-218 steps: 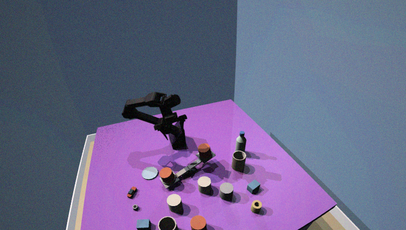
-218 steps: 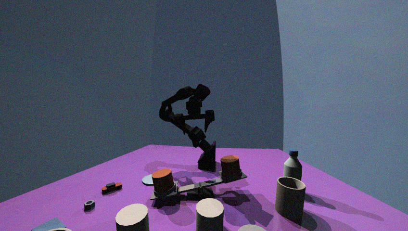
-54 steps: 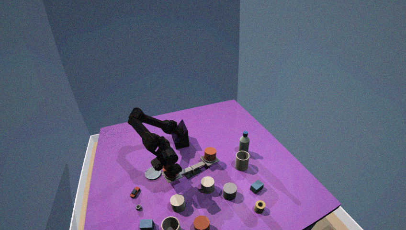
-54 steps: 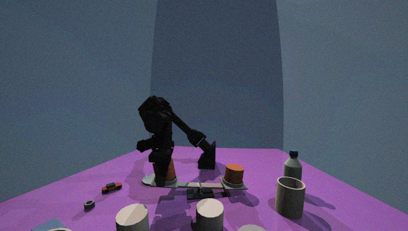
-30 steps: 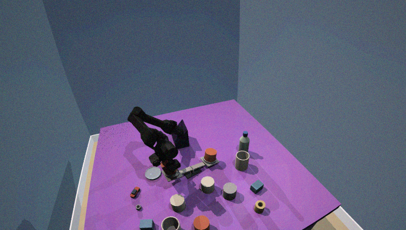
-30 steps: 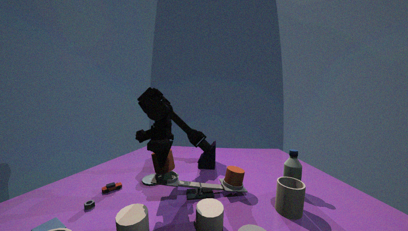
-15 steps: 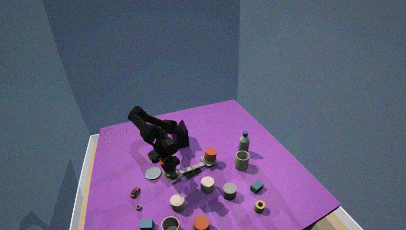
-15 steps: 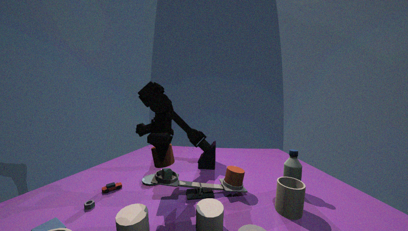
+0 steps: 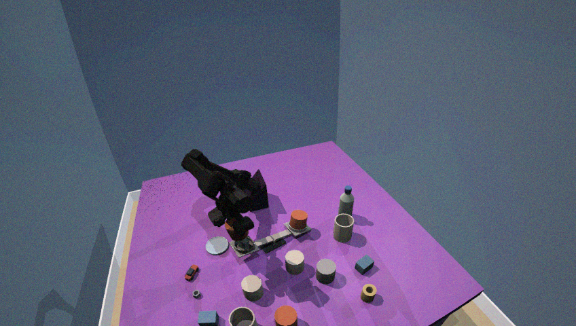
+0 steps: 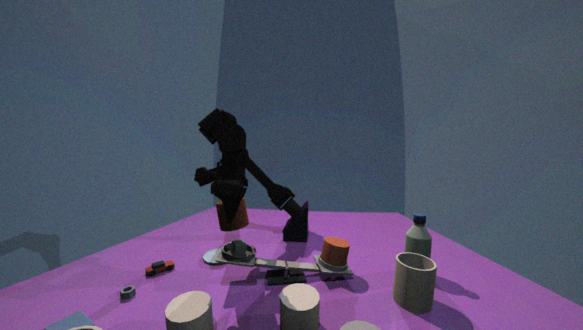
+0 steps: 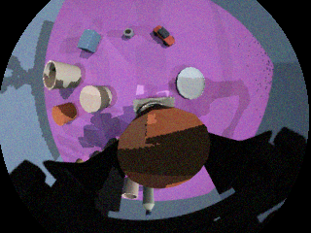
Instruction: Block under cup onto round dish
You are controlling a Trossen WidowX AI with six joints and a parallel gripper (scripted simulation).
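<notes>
Right now the teal block is 1 cm to the left of my gripper tip and 8 cm below it. From my gripper tip the other things lie so: nut: 13 cm ahead, 20 cm to the right, 16 cm below; then pale round dish: 10 cm behind, 11 cm to the right, 16 cm below; then toy car: 3 cm ahead, 22 cm to the right, 15 cm below.
</notes>
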